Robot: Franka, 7 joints.
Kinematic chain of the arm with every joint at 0, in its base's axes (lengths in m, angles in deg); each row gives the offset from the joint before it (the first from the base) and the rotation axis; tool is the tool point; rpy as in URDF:
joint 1: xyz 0 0 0.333 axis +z
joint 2: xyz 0 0 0 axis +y
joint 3: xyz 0 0 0.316 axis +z
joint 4: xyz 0.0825 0 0 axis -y
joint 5: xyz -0.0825 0 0.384 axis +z
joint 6: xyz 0 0 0 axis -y
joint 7: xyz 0.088 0 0 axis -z
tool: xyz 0 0 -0.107 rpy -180 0 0
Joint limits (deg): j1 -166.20..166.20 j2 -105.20..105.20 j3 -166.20..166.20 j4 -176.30..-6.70 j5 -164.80..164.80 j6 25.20..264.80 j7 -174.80..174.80
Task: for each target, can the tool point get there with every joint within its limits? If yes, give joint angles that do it. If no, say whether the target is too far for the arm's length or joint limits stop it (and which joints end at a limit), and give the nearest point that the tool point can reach.
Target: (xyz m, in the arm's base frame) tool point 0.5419 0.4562 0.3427
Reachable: yes | joints -3.06 85.64 85.01 -92.92 -5.24 227.25 128.20
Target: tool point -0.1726 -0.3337 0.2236
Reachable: yes | joints -11.83 78.12 -82.08 -154.99 80.03 125.40 -60.74
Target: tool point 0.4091 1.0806 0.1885
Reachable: no: too far | nearest point 0.3014 0.7961 0.2265 | short by 0.307 m
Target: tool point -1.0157 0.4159 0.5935
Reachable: no: too far | nearest point -0.7725 0.3163 0.5311 | short by 0.270 m
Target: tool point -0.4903 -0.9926 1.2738
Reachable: no: too far | nearest point -0.2895 -0.5861 0.8885 | short by 0.595 m
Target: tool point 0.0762 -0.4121 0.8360
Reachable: yes | joints 33.52 -71.40 -52.02 -107.51 122.78 83.98 102.94
